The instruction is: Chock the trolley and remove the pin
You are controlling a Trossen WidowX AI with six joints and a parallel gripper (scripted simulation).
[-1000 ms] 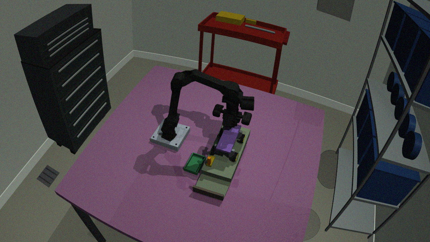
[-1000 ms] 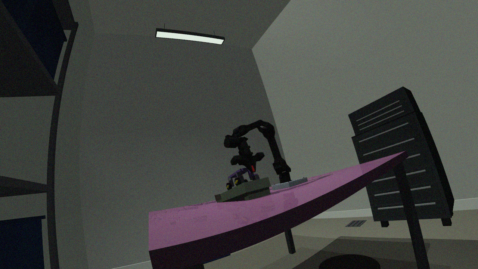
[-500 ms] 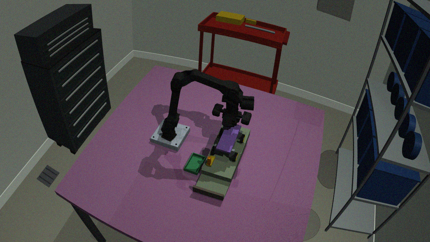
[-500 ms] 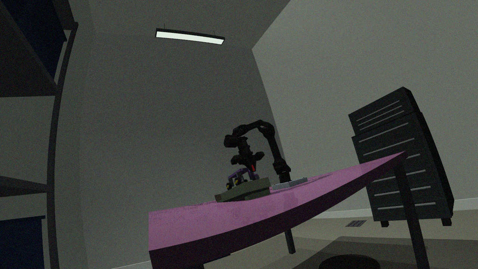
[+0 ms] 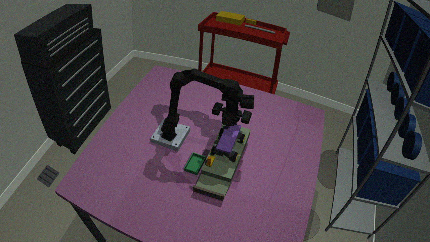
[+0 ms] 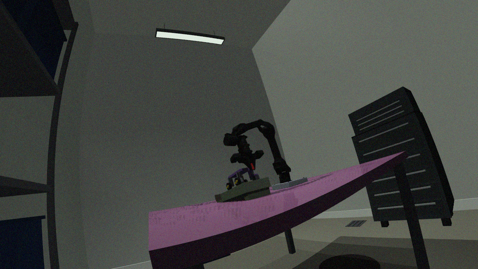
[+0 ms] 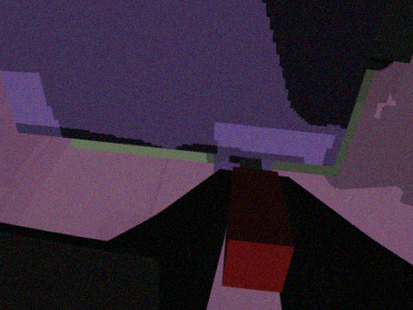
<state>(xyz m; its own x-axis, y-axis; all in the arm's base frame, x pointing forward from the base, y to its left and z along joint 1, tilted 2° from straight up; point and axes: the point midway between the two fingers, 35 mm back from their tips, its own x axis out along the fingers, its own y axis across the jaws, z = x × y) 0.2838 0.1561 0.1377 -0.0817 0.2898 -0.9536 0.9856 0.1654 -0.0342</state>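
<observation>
Now: gripper tip 240 mm to the left of the green tray, 150 mm above it and 70 mm past it. From my gripper tip the other things lie so: trolley 110 mm to the right, 40 mm ahead, 30 mm below; then red-headed stop pin right at my gripper tip; then olive ramp 110 mm to the right, 100 mm below, 40 mm ahead.
</observation>
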